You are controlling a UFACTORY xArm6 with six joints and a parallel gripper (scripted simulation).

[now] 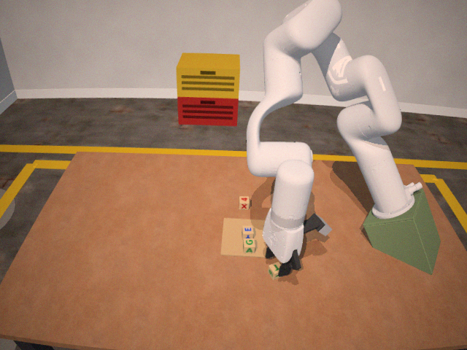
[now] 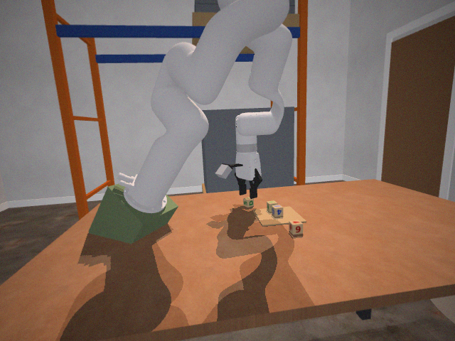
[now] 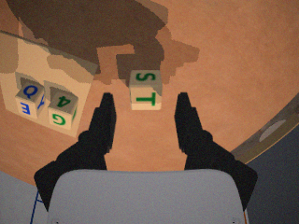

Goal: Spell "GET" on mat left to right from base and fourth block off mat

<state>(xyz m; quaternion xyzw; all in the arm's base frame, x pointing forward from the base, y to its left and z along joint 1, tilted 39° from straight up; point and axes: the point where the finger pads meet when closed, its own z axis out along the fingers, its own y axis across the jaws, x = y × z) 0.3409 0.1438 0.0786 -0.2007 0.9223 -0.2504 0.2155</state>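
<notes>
Now: the t block 40 mm below my hand. From my hand the other things lie so: tan mat 130 mm to the right, 50 mm below, 50 mm ahead; e block 130 mm to the right, 50 mm ahead, 40 mm below; g block 90 mm to the right, 60 mm ahead, 40 mm below.
</notes>
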